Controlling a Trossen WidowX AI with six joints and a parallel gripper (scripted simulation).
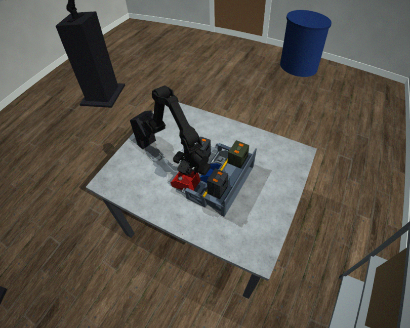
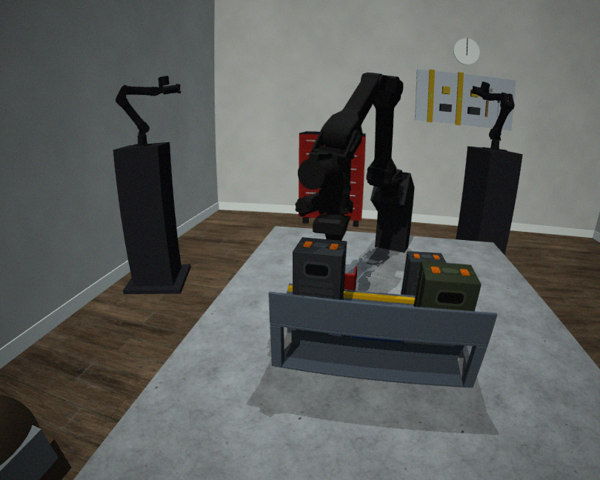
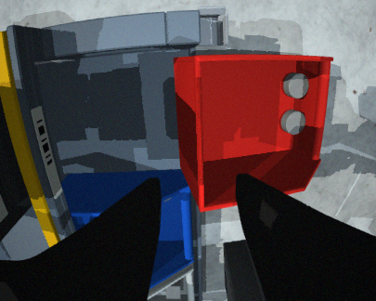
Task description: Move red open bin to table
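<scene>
The red open bin is 6 cm behind my hand, 2 cm to the left of it and 14 cm below it. The rest, counted from my hand: yellow rail 14 cm ahead, 7 cm to the left, 8 cm below; then grey bin 14 cm ahead, 19 cm to the left, 14 cm below; then blue bin 11 cm ahead, 8 cm to the left, 14 cm below.
</scene>
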